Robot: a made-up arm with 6 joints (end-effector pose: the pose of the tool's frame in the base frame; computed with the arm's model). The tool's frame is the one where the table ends. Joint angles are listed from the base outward.
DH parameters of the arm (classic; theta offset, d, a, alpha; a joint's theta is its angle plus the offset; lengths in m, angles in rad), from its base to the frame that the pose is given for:
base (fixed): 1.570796 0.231 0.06 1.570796
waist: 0 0.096 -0.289 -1.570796
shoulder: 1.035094 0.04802 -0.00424 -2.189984
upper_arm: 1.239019 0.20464 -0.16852 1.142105
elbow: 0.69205 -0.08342 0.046 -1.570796
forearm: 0 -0.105 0.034 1.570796
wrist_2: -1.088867 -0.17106 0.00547 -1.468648
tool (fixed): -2.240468 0.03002 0 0
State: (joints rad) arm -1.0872 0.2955 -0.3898 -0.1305 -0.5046 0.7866
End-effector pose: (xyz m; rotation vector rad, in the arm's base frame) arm 0.2269 -0.2372 0.4737 0.8445 -0.6008 1.4461
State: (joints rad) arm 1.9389 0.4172 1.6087 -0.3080 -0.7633 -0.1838
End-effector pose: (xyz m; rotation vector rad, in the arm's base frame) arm 0.1802 0.1628 -0.2305 0.1449 2.0052 2.0178
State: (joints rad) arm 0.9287 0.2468 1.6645 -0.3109 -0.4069 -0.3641
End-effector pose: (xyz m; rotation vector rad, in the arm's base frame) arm 0.1218 -0.3284 -0.0639 0.3860 2.4748 0.5672
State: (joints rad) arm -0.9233 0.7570 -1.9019 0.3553 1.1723 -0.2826
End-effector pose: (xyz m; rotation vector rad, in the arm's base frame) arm 0.0877 -0.1346 0.3177 1.7564 -1.3171 -0.4646
